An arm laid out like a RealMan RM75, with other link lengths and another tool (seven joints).
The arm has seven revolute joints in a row. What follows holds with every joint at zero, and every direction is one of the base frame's. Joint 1 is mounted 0.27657 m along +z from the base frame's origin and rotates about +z. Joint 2 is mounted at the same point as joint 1 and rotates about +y. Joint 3 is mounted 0.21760 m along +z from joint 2 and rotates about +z. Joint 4 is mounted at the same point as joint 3 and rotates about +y. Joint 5 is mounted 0.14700 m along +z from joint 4 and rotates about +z. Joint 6 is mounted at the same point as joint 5 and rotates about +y. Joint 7 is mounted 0.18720 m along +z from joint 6 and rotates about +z. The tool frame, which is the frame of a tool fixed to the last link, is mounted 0.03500 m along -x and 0.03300 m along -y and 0.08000 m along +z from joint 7; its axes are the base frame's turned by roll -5.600, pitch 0.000 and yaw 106.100 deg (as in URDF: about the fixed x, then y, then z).
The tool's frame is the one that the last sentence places.
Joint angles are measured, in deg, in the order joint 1, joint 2, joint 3, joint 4, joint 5, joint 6, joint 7. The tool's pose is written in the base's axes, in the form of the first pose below.
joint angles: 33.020 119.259 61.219 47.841 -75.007 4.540 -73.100
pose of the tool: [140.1, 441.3, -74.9], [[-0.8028, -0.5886, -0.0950], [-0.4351, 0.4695, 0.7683], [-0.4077, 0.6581, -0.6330]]
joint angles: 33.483 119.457 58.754 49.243 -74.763 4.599 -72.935
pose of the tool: [123.7, 433.2, -86.2], [[-0.7845, -0.6064, -0.1300], [-0.4823, 0.4649, 0.7424], [-0.3898, 0.6451, -0.6572]]
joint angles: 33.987 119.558 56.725 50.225 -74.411 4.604 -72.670
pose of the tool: [111.4, 426.3, -95.0], [[-0.7702, -0.6186, -0.1553], [-0.5169, 0.4627, 0.7203], [-0.3737, 0.6350, -0.6761]]
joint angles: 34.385 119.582 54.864 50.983 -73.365 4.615 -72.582
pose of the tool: [102.6, 419.7, -102.6], [[-0.7631, -0.6224, -0.1740], [-0.5404, 0.4669, 0.7000], [-0.3544, 0.6282, -0.6926]]
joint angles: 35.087 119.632 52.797 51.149 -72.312 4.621 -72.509
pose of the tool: [96.0, 412.8, -111.6], [[-0.7526, -0.6318, -0.1855], [-0.5640, 0.4731, 0.6768], [-0.3399, 0.6140, -0.7124]]
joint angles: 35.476 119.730 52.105 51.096 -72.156 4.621 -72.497
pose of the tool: [93.0, 410.3, -115.1], [[-0.7458, -0.6386, -0.1898], [-0.5748, 0.4728, 0.6679], [-0.3368, 0.6072, -0.7196]]
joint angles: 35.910 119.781 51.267 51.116 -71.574 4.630 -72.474
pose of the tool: [89.7, 407.5, -118.8], [[-0.7417, -0.6417, -0.1952], [-0.5843, 0.4754, 0.6577], [-0.3292, 0.6019, -0.7275]]
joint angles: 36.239 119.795 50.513 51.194 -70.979 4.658 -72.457
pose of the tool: [87.0, 404.9, -122.0], [[-0.7391, -0.6433, -0.2000], [-0.5920, 0.4786, 0.6485], [-0.3215, 0.5976, -0.7345]]
